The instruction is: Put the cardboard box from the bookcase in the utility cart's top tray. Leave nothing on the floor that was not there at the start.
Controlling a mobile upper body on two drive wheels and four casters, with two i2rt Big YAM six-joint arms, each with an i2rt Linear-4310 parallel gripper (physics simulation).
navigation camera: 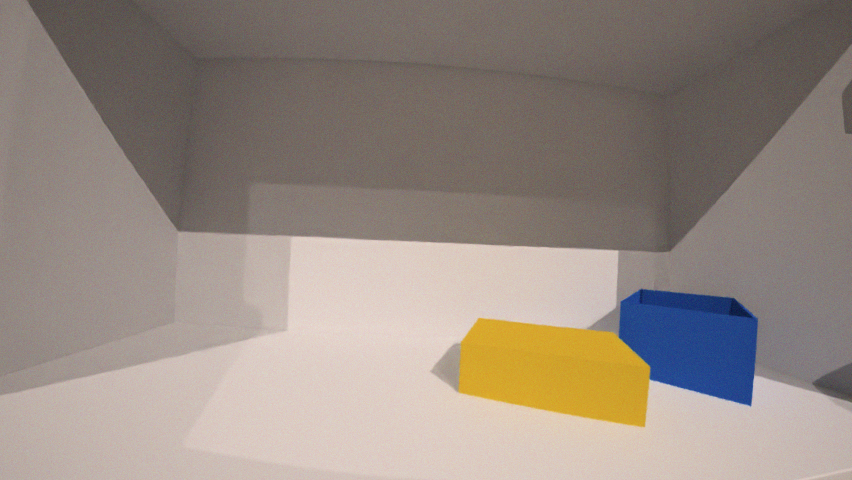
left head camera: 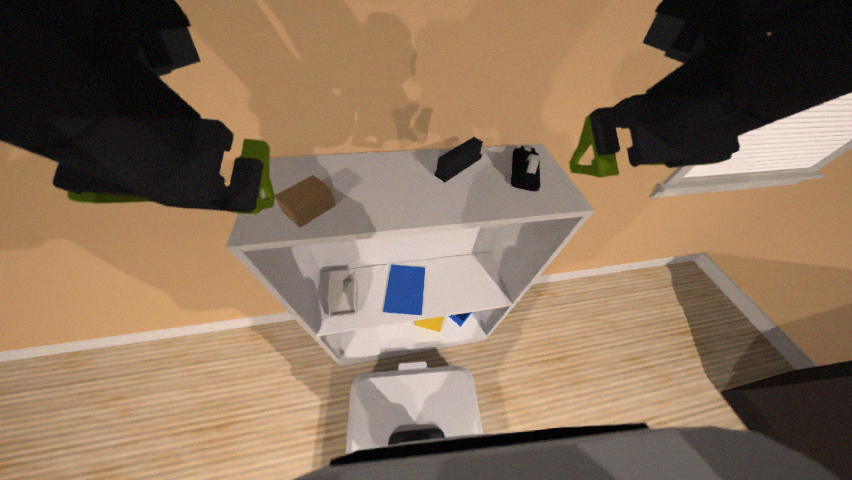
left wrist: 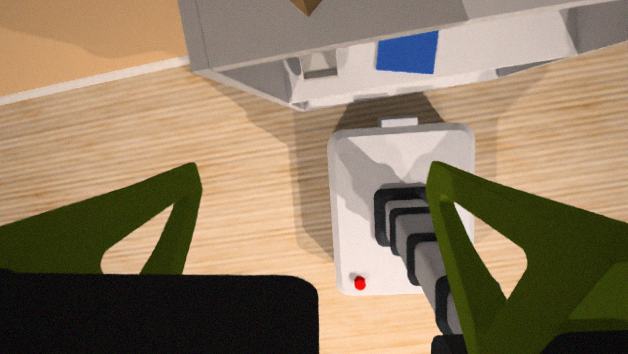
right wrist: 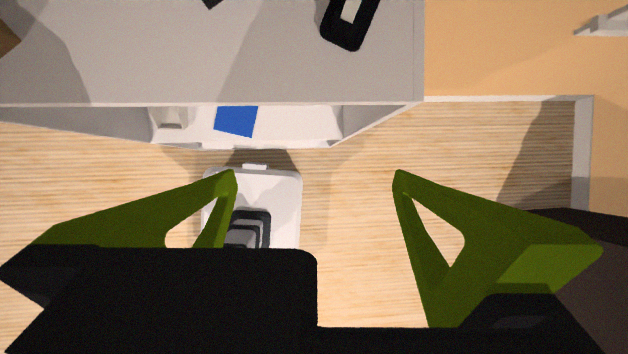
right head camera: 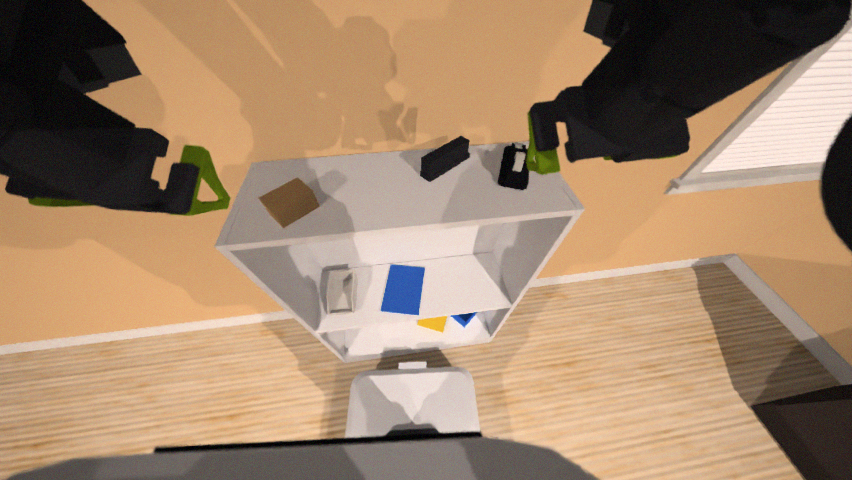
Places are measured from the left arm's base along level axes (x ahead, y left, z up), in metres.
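Pixels of known places: left gripper, fingertip midpoint: [left head camera: 226, 197] [left wrist: 313, 175] [right head camera: 186, 200]; right gripper, fingertip midpoint: [left head camera: 605, 163] [right wrist: 314, 178] [right head camera: 565, 159].
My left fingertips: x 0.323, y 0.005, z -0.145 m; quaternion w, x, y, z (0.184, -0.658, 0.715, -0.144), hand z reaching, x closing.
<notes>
Behind a point stands the place of what it marks.
The brown cardboard box [left head camera: 307, 199] @(y -0.007, x 0.482, z -0.300 m) [right head camera: 289, 201] @(y -0.009, x 0.480, z -0.300 m) sits on the left part of the white bookcase's top board [left head camera: 387, 196] @(y -0.160, x 0.540, z -0.350 m) [right head camera: 369, 196] @(y -0.157, x 0.542, z -0.350 m). Parts of the box also show at the top edge of the left wrist view [left wrist: 307, 6] @(y 0.016, x 0.452, z -0.325 m) and at the left edge of the right wrist view [right wrist: 6, 40] @(y -0.041, x 0.508, z -0.338 m). My left gripper [left head camera: 184, 199] [right head camera: 143, 202] [left wrist: 313, 175] @(y 0.005, x 0.323, z -0.145 m) is open and empty, left of the box in the head views. My right gripper [left head camera: 655, 165] [right head camera: 590, 159] [right wrist: 314, 178] @(y -0.459, x 0.358, z -0.125 m) is open and empty, near the bookcase's right end. The utility cart does not show.
A black block [left head camera: 457, 159] @(y -0.331, x 0.616, z -0.303 m) and a black item [left head camera: 525, 168] @(y -0.491, x 0.579, z -0.301 m) stand on the top board. Below are a grey container [left head camera: 341, 292] @(y 0.049, x 0.565, z -0.882 m), a blue item [left head camera: 405, 289] @(y -0.203, x 0.566, z -0.886 m), a yellow block [navigation camera: 551, 372] @(y -0.320, x 0.538, z -1.279 m) and a blue bin [navigation camera: 688, 351] @(y -0.469, x 0.570, z -1.274 m). My base [left head camera: 381, 393] @(y -0.092, x 0.237, z -1.150 m) is close to the bookcase. Dark furniture [left head camera: 798, 411] @(y -1.829, x 0.020, z -1.111 m) stands lower right.
</notes>
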